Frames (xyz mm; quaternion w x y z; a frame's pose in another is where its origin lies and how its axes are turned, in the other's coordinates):
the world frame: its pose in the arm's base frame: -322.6 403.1 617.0 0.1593 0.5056 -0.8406 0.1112
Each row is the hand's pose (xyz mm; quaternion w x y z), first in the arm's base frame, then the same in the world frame.
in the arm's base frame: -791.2 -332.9 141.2 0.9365 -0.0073 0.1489 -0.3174
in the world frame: 623.8 85.7 768.8 0.0150 0.7249 -0.6513 0.2239
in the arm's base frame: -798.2 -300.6 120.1 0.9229 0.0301 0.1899 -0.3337
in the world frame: 592.6 107.5 778.2 0.0345 0.7212 -0.6340 0.2771
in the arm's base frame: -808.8 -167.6 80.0 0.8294 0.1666 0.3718 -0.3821
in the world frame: 473.6 179.6 770.6 0.1387 0.6727 -0.5447 0.4812
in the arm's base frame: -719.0 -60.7 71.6 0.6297 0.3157 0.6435 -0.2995
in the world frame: 344.0 149.9 727.2 0.3143 0.4483 -0.4453 0.7085
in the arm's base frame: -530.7 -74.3 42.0 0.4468 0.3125 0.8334 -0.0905
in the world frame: 261.4 -22.4 730.1 0.4814 0.1595 -0.4278 0.7482
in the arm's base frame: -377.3 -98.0 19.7 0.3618 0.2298 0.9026 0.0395
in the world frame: 205.0 -168.6 735.1 0.5805 0.0127 -0.4423 0.6835
